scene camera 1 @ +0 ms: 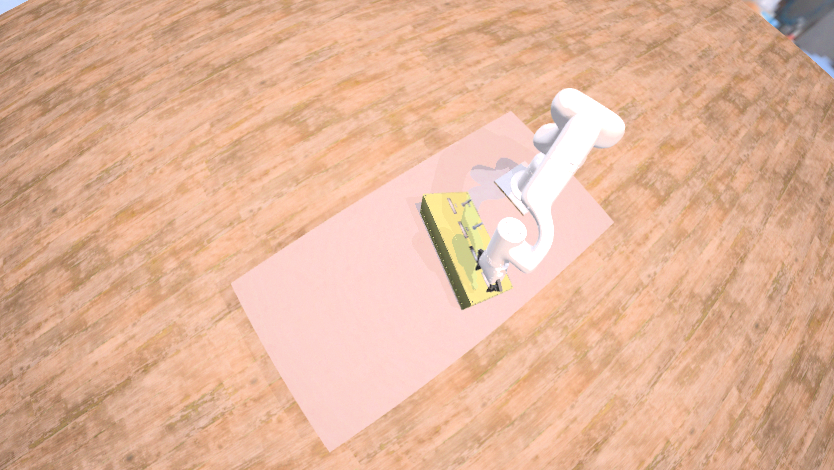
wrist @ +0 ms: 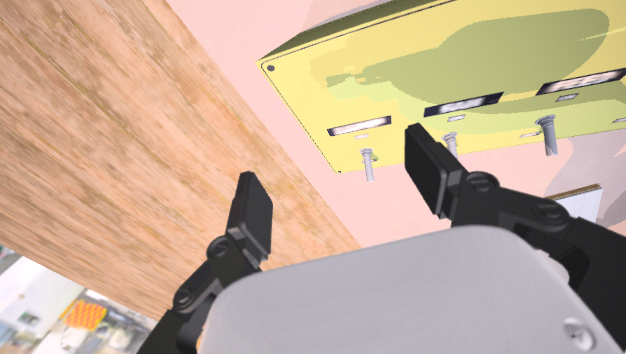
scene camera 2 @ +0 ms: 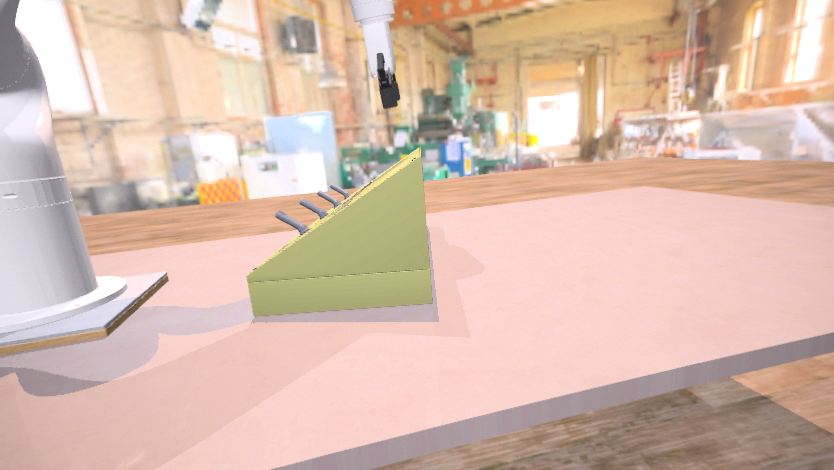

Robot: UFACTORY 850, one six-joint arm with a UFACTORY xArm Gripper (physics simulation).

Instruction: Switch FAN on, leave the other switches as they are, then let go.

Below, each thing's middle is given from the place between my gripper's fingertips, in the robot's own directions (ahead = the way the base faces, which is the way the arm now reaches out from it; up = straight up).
The yellow sloped switch box [scene camera 2: 371,250] lies 210 mm below my hand, 160 mm to the right of it and 110 mm behind it.
